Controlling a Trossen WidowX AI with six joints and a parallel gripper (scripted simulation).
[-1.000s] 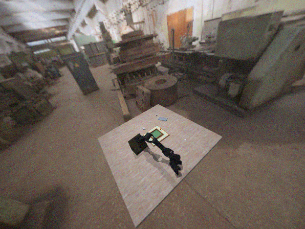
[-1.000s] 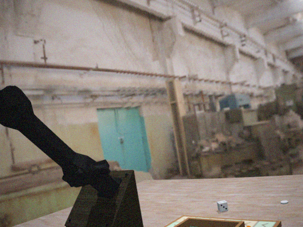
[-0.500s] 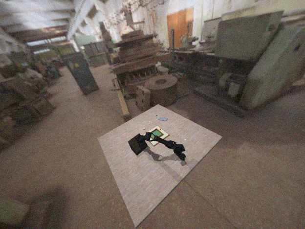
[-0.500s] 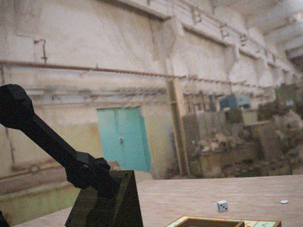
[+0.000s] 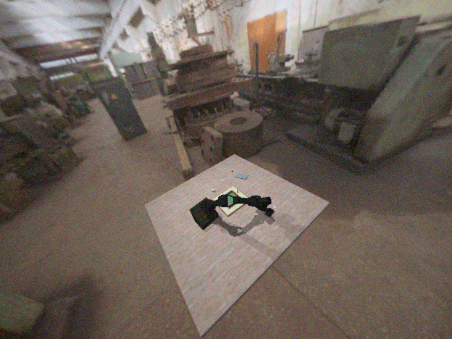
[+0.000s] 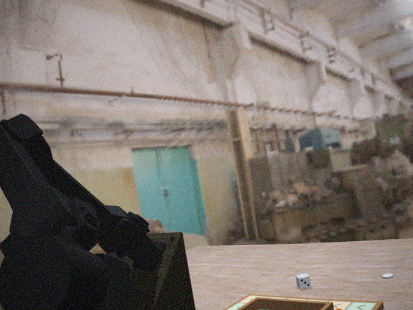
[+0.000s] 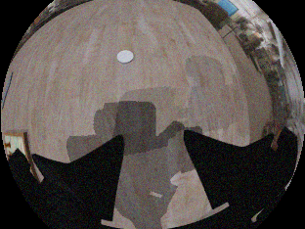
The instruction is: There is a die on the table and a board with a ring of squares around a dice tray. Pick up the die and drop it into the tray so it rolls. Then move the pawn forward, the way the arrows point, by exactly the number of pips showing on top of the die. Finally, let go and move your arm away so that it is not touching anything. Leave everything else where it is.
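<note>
Now: the white die 19 cm behind my gripper tip, 61 cm to the left of it and 1 cm below it. The rest, counted from my gripper tip: grey-blue card: 18 cm ahead, 58 cm to the left, 2 cm below; then orange pawn: 2 cm behind, 39 cm to the left.
</note>
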